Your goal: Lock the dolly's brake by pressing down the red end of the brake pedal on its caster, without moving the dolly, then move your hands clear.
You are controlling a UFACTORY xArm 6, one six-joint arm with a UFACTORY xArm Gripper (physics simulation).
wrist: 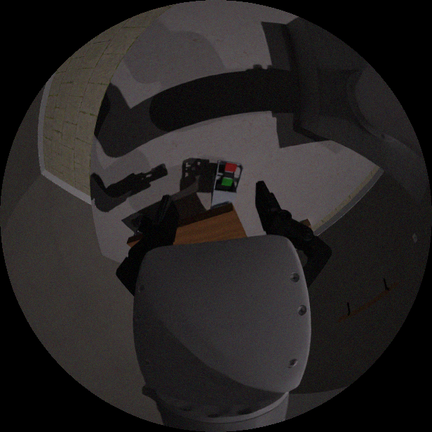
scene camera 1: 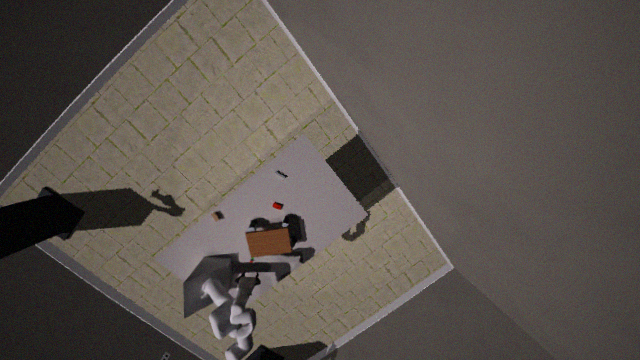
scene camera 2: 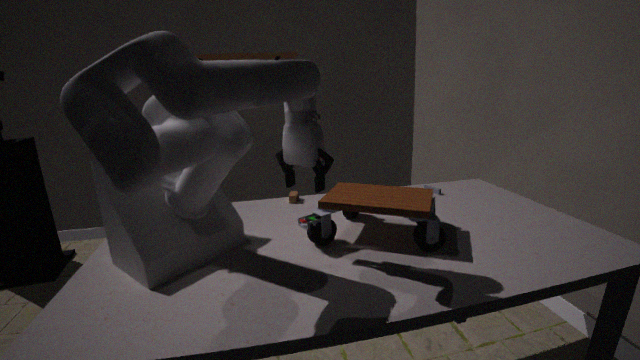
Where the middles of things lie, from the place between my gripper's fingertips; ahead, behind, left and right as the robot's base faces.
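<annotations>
Caster (scene camera 2: 326, 228): my hand 14 cm above it, 6 cm short of it, 5 cm to the right of it. Going by their middles, caster nearest to my hand of the things named here. Dolly (scene camera 2: 417, 204), from my hand: 22 cm ahead, 12 cm below, 6 cm to the left.
</annotations>
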